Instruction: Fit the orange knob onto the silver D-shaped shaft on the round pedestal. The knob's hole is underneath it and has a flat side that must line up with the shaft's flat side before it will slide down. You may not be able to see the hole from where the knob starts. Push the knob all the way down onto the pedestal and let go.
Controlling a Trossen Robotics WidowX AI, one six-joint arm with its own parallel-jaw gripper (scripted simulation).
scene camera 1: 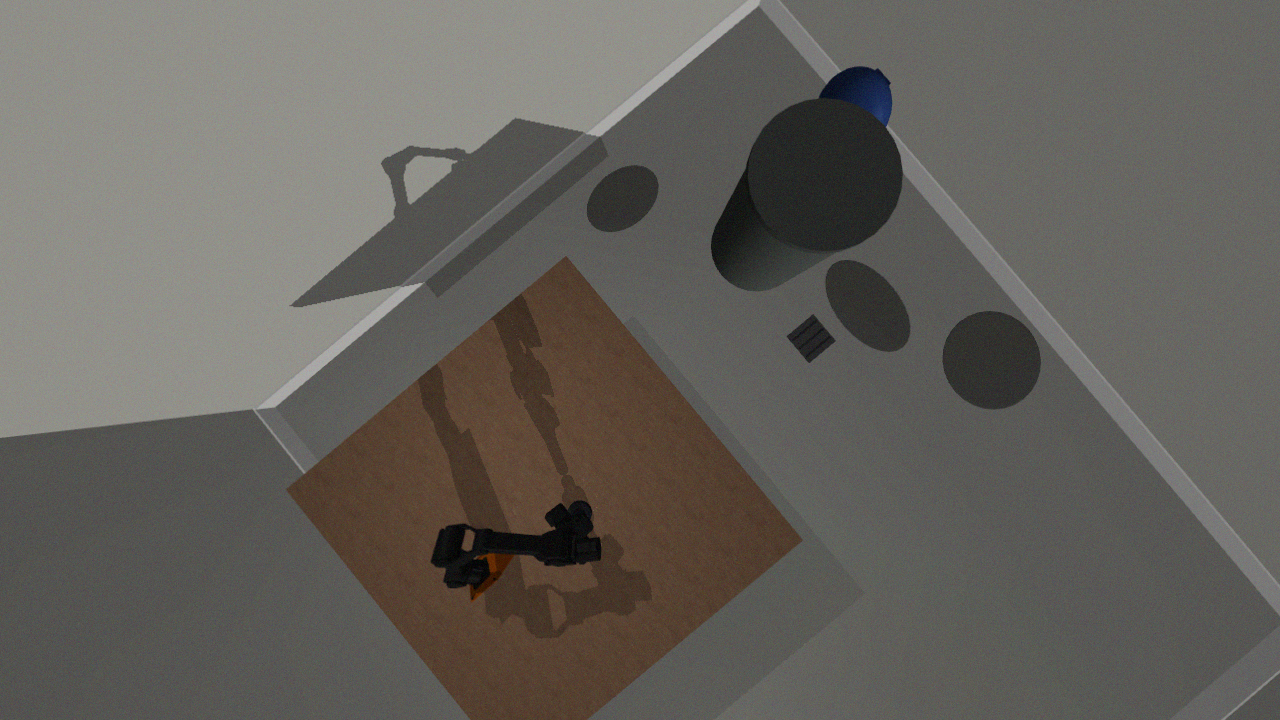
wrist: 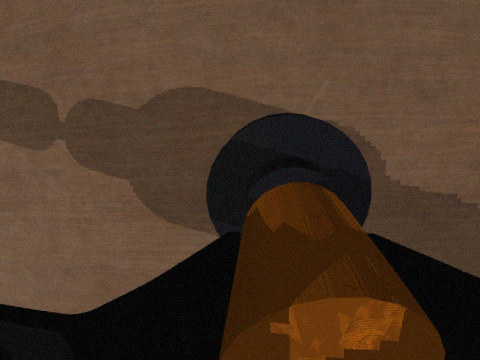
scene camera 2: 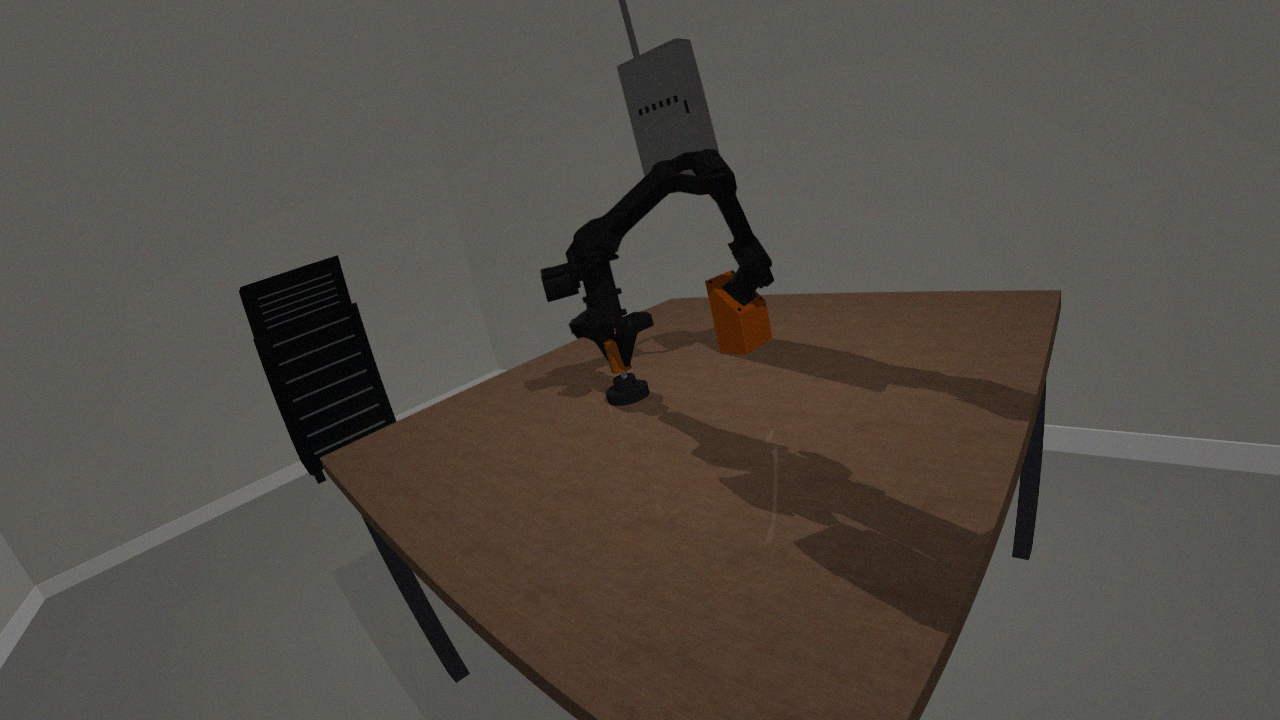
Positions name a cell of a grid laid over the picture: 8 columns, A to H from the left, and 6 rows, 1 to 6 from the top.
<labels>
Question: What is my gripper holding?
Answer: An orange knob.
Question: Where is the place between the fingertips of my gripper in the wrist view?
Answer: F5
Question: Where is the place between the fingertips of my gripper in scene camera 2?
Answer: D4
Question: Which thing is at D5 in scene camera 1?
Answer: My gripper.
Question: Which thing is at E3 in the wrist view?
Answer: A round pedestal.
</labels>
